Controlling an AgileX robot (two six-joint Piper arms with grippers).
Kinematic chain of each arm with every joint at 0, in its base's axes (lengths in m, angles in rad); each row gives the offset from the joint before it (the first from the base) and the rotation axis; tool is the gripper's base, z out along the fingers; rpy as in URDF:
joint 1: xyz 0 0 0.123 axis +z
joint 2: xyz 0 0 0 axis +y
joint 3: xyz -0.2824 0 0.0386 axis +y
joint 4: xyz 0.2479 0 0.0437 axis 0.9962 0 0.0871
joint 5: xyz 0 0 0 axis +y
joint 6: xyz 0.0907 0 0.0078 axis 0.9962 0 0.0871
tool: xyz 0 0 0 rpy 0 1.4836 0
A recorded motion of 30 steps. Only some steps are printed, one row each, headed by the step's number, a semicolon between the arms.
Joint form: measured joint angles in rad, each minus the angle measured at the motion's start. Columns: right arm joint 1, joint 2, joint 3, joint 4, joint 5, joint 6; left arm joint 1, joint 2, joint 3, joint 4, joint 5, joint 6.
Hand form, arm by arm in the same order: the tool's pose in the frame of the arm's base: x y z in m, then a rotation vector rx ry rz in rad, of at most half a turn. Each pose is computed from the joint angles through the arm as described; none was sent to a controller.
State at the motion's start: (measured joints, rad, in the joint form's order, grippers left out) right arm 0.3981 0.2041 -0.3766 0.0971 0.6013 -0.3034; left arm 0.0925 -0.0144 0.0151 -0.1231 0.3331 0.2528
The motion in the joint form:
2: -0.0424 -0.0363 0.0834 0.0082 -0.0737 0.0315; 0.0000 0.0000 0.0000 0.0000 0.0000 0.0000
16: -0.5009 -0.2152 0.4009 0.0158 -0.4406 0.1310; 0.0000 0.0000 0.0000 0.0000 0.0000 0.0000
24: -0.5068 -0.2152 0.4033 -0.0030 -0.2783 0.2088; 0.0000 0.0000 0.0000 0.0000 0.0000 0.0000
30: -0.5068 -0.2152 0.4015 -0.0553 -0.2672 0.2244; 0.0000 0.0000 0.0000 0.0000 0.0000 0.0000
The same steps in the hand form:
2: 0.0498 0.0237 0.2545 -0.5350 1.8090 0.1696; 0.0533 0.0013 0.1789 0.0684 1.8154 0.1258
16: 0.0562 -0.0041 0.1910 0.0210 1.6575 -0.1095; 0.0533 0.0013 0.1789 0.0684 1.8154 0.1258
24: 0.0539 -0.0031 0.1756 0.0730 1.8196 -0.0535; 0.0533 0.0013 0.1789 0.0684 1.8154 0.1258
30: 0.0534 -0.0046 0.1752 0.0537 1.8314 -0.0917; 0.0533 0.0013 0.1789 0.0684 1.8154 0.1258

